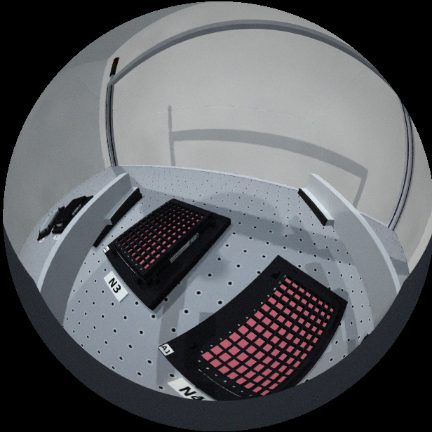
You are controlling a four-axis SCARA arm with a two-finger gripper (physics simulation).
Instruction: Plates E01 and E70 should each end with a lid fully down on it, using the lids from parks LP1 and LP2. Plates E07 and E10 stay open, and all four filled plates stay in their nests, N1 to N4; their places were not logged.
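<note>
My gripper point(218, 176) is open and empty, its two fingers wide apart above the board. A black plate with pink wells point(162, 231) lies in the dark nest behind the N3 label point(115, 285); its wells show, with no lid over them. A label strip point(184, 248) on its side is too small to read for certain. A second black plate with pink wells point(272, 337) lies at the lower right by the N4 label point(189, 390), also uncovered; its name does not show. Lids, the parks LP1 and LP2 and the labels N1 and N2 cannot be made out.
Dark objects point(74, 214) stand at the far left, partly behind the left finger; I cannot tell what they are. The perforated board point(215, 287) runs back to a pale wall point(270, 75). A dark post point(110, 125) stands at the back left.
</note>
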